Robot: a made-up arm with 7 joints.
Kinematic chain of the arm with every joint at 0, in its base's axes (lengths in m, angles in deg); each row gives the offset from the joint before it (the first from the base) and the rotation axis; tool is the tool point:
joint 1: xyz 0 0.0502 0 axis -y
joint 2: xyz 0 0.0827 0 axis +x
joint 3: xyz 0 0 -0.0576 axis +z
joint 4: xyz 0 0 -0.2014 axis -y
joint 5: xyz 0 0 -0.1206 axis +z
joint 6: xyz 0 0 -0.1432 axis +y
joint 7: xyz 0 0 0 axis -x
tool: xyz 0 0 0
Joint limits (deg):
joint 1: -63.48..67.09
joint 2: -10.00..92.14
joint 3: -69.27..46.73
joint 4: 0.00..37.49
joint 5: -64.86..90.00
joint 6: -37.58..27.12
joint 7: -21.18..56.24
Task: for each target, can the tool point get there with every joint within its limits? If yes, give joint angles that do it. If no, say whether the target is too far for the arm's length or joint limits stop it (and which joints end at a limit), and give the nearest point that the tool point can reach.
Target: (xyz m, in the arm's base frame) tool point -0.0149 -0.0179 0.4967
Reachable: no: joint limits stop it (at a limit: joint 2, joint 3, joint 4) | nearest point -0.0052 0.5965 0.1736 | short by 0.694 m
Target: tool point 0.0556 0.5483 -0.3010
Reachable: yes | joints -4.98 52.37 13.77 18.56 -39.92 -14.09 34.19
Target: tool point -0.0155 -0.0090 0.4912
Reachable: no: joint limits stop it (at a limit: joint 2, joint 3, joint 4) | nearest point -0.0055 0.5965 0.1736 | short by 0.684 m
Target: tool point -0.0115 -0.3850 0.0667
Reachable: no: joint limits stop it (at a limit: joint 1, joint 2, joint 3, joint 4) | nearest point -0.3640 -0.0963 -0.2451 | short by 0.552 m
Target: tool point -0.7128 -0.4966 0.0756
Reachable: no: too far | nearest point -0.3640 -0.0963 -0.2451 | short by 0.620 m
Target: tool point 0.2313 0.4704 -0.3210
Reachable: yes | joints 27.95 41.45 -6.92 11.86 49.83 -30.24 7.20
